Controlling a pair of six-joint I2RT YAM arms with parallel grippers.
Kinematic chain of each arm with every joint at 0, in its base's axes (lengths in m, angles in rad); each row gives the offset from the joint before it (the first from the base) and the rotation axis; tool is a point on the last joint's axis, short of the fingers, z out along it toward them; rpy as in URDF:
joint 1: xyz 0 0 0.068 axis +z
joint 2: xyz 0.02 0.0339 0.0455 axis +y
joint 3: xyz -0.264 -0.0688 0 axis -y
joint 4: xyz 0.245 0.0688 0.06 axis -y
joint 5: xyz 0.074 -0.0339 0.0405 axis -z
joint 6: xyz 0.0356 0 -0.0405 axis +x
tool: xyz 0 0 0 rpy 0 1.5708 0
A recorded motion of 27 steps. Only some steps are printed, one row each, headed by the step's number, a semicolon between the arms.
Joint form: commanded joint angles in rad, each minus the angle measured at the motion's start. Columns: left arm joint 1, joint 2, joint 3, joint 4, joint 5, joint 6; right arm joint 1, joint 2, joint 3, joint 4, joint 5, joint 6.
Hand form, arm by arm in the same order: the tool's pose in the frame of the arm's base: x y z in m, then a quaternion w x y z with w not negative. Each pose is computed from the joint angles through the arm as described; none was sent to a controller.
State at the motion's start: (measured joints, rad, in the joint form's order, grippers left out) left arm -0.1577 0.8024 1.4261 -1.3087 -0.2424 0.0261; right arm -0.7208 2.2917 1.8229 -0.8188 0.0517 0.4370
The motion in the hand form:
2: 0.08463 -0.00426 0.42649 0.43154 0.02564 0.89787 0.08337; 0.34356 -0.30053 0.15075 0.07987 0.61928 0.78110 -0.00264
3: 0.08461 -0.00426 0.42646 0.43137 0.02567 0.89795 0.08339; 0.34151 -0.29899 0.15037 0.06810 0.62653 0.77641 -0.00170
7: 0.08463 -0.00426 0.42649 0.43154 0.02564 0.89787 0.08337; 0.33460 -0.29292 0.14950 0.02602 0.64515 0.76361 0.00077
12: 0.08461 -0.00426 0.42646 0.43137 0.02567 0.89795 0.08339; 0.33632 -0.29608 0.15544 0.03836 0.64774 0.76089 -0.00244
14: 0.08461 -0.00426 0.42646 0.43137 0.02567 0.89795 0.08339; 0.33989 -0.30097 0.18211 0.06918 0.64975 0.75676 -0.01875
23: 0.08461 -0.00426 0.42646 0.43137 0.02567 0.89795 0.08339; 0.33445 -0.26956 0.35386 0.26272 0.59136 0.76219 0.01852
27: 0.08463 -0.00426 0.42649 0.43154 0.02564 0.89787 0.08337; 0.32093 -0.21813 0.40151 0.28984 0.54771 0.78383 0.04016
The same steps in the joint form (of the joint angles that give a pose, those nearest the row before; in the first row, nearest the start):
2: 0.0042 0.0000 0.0004 -0.0008 -0.0053 -0.0046; 0.0019 -0.0080 0.0038 -0.1350 -0.0542 0.1850
3: 0.0041 0.0000 0.0004 -0.0011 -0.0054 -0.0046; 0.0015 -0.0080 0.0039 -0.1587 -0.0538 0.2018
7: 0.0042 0.0000 0.0004 -0.0008 -0.0053 -0.0046; 0.0015 -0.0080 0.0039 -0.2430 -0.0542 0.2468
12: 0.0041 0.0000 0.0004 -0.0011 -0.0054 -0.0046; -0.0008 -0.0103 0.0233 -0.2400 -0.0481 0.2518
14: 0.0041 0.0000 0.0004 -0.0011 -0.0054 -0.0046; -0.0011 -0.0313 0.0919 -0.2674 -0.0160 0.2575
23: 0.0041 0.0000 0.0004 -0.0011 -0.0054 -0.0046; 0.0385 -0.2361 0.4055 -0.3937 -0.0988 0.2132
27: 0.0042 0.0000 0.0004 -0.0008 -0.0053 -0.0046; 0.1171 -0.3655 0.4116 -0.4704 -0.1251 0.2014

